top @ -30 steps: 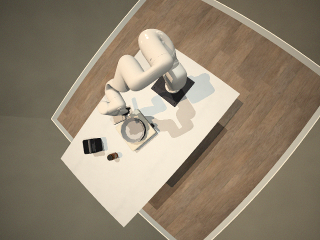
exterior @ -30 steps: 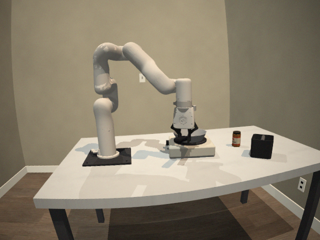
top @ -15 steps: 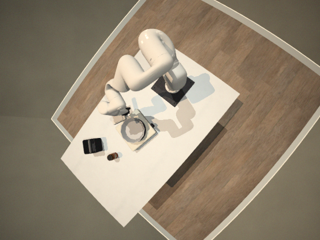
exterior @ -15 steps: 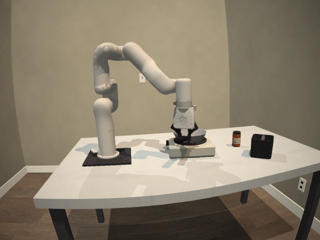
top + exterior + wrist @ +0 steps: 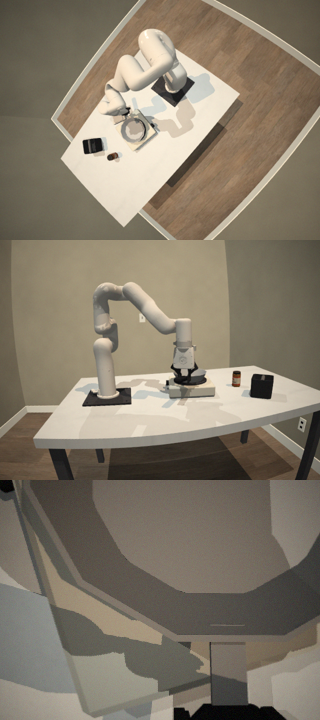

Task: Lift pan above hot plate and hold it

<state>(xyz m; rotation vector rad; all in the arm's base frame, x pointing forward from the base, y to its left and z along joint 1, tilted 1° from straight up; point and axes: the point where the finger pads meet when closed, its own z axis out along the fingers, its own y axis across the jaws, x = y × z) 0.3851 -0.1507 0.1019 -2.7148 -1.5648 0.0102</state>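
Right now the grey pan is 4 cm ahead of my hand, 7 cm to the left of it and 2 cm below it. The rest, counted from my hand: black box (41 cm ahead, 10 cm to the right, 7 cm below); then hot plate (5 cm ahead, 13 cm to the left, 8 cm below); then brown jar (37 cm ahead, 9 cm to the left, 7 cm below).
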